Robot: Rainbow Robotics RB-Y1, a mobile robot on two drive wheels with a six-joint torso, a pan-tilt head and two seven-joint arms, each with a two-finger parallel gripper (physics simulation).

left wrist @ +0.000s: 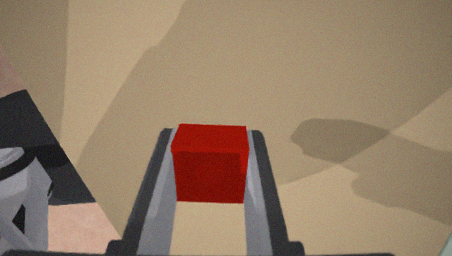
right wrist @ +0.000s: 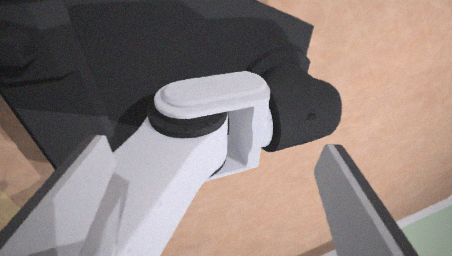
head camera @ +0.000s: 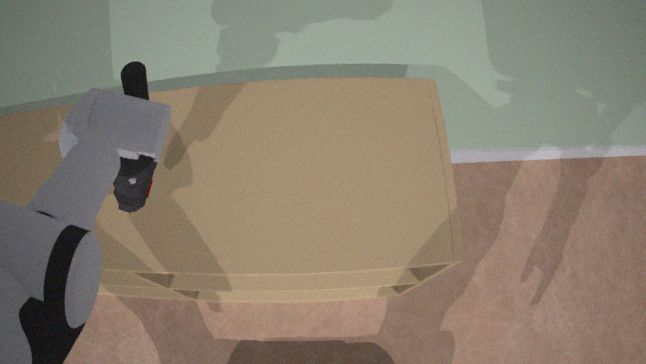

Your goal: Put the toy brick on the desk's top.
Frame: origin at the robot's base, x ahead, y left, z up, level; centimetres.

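Seen in the pictures: left gripper, fingertip midpoint: (left wrist: 212,142); right gripper, fingertip midpoint: (right wrist: 215,153).
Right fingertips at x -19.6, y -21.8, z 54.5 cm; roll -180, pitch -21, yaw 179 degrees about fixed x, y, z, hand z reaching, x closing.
Observation:
A point is followed by its place in that frame.
A red toy brick (head camera: 149,189) @(x 47.2, y 27.2, z 66.9 cm) (left wrist: 210,175) @(x 47.7, y 28.6, z 68.2 cm) is between the fingers of my left gripper (head camera: 132,204) (left wrist: 212,142) @(x 47.8, y 29.2, z 66.3 cm), which is shut on it. In the left wrist view both fingers touch the brick's sides. The gripper holds it above the pale brown desk top (head camera: 320,175) @(x 51.2, y -2.3, z 61.1 cm) (left wrist: 260,65) @(x 51.1, y 31.4, z 61.1 cm), in the left part of the head view, and its shadow falls on the wood apart from it. In the head view the fingers hide most of the brick. My right gripper (right wrist: 215,153) @(x -19.6, y -21.8, z 54.5 cm) is open and empty, away from the desk top.
A green wall (head camera: 310,45) @(x 77.0, y -1.0, z 64.4 cm) stands behind the desk. Reddish-brown floor (head camera: 575,225) @(x 52.5, y -99.0, z 0.1 cm) lies at the desk's right side and front. Open compartments show under the desk's front edge. In the right wrist view, the robot's dark base (right wrist: 150,45) @(x -18.7, y -13.9, z 17.0 cm) and white-and-black parts fill the upper left.

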